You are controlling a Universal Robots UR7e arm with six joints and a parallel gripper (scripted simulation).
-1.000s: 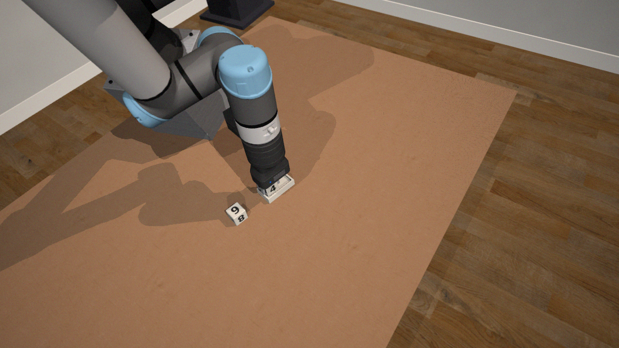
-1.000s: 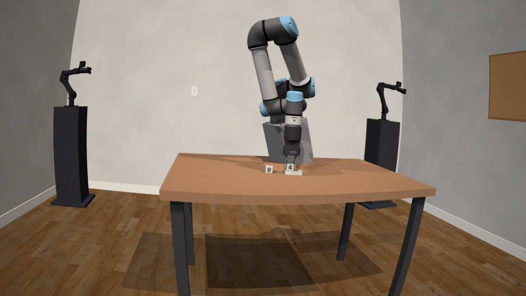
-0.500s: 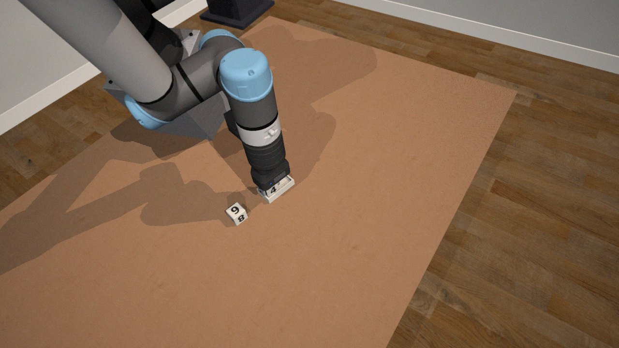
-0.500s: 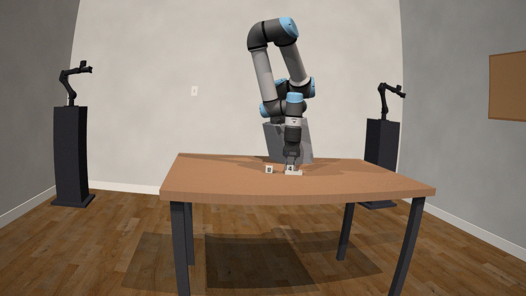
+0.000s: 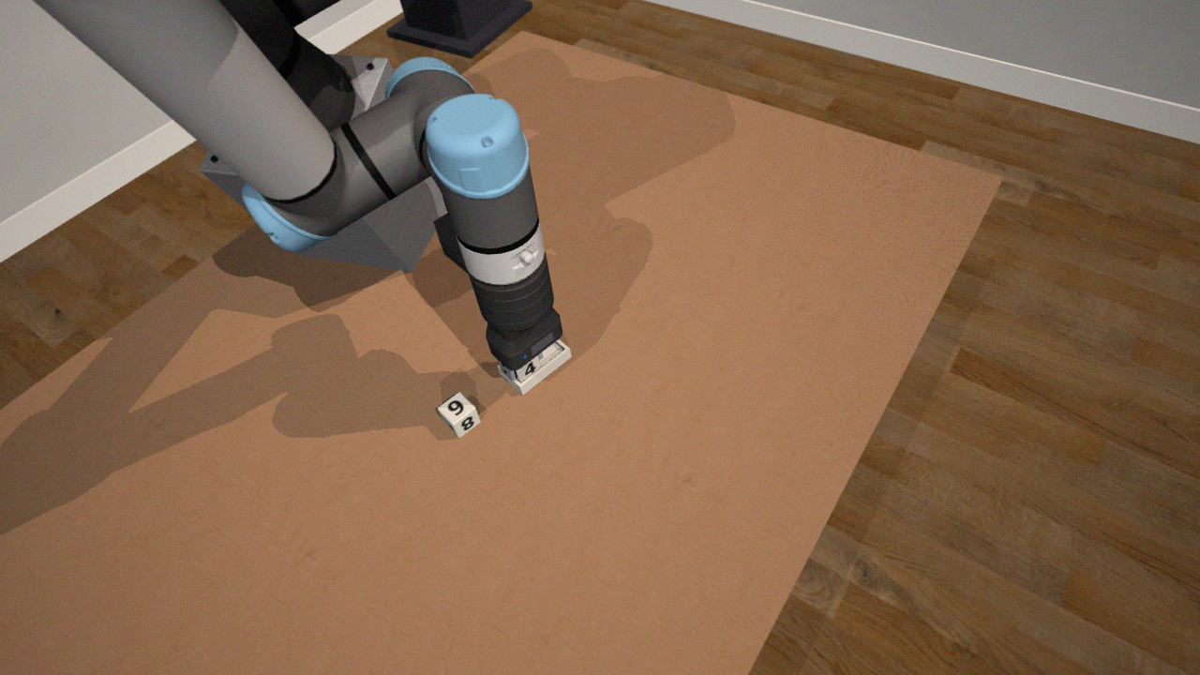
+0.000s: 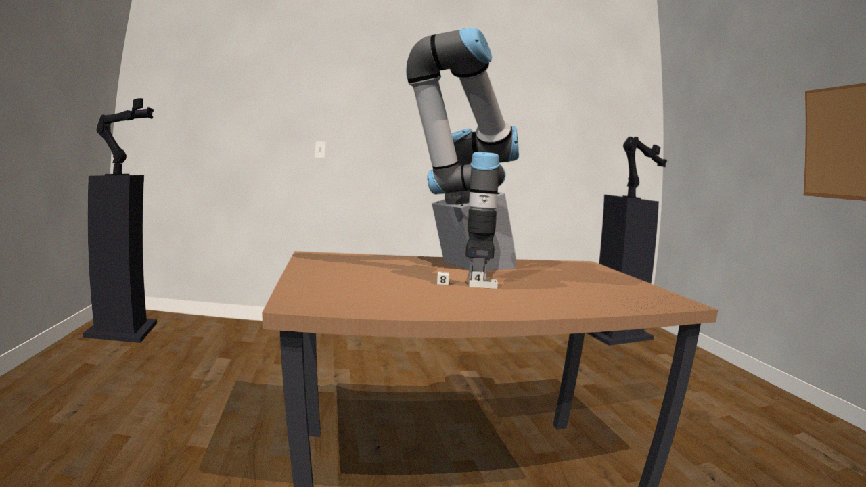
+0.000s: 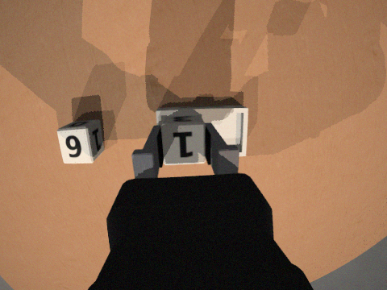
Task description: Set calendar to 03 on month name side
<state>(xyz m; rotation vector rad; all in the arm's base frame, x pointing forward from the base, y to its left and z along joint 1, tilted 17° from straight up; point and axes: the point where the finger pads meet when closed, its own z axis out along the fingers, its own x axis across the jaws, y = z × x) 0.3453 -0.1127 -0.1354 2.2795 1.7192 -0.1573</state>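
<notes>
My gripper is now 20 mm to the right of the white tray and 30 mm above it.
</notes>
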